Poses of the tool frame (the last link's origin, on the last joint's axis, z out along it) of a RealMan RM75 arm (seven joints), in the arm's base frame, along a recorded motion.
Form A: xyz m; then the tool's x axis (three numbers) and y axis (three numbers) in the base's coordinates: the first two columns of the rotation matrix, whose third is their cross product.
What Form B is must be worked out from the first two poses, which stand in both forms.
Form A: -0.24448 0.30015 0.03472 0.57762 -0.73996 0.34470 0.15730 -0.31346 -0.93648
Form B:
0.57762 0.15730 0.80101 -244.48
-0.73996 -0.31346 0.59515 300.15
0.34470 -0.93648 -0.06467 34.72
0 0 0 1

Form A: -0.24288 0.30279 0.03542 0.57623 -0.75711 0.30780 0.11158 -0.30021 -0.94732
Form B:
0.57623 0.11158 0.80963 -242.88
-0.75711 -0.30021 0.58022 302.79
0.30780 -0.94732 -0.08851 35.42
0 0 0 1

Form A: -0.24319 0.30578 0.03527 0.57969 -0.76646 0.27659 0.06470 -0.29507 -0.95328
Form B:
0.57969 0.06470 0.81226 -243.19
-0.76646 -0.29507 0.57050 305.78
0.27659 -0.95328 -0.12146 35.27
0 0 0 1

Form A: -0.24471 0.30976 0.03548 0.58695 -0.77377 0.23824 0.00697 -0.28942 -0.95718
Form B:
0.58695 0.00697 0.80959 -244.71
-0.77377 -0.28942 0.56348 309.76
0.23824 -0.95718 -0.16448 35.48
0 0 0 1

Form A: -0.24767 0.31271 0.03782 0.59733 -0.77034 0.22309 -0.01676 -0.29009 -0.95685
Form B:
0.59733 -0.01676 0.80182 -247.67
-0.77034 -0.29009 0.56782 312.71
0.22309 -0.95685 -0.18619 37.82
0 0 0 1

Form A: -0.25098 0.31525 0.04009 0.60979 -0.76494 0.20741 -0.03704 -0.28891 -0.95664
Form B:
0.60979 -0.03704 0.79170 -250.98
-0.76494 -0.28891 0.57567 315.25
0.20741 -0.95664 -0.20451 40.09
0 0 0 1

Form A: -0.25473 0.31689 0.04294 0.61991 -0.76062 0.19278 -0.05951 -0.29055 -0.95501
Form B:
0.61991 -0.05951 0.78241 -254.73
-0.76062 -0.29055 0.58055 316.89
0.19278 -0.95501 -0.22538 42.94
0 0 0 1

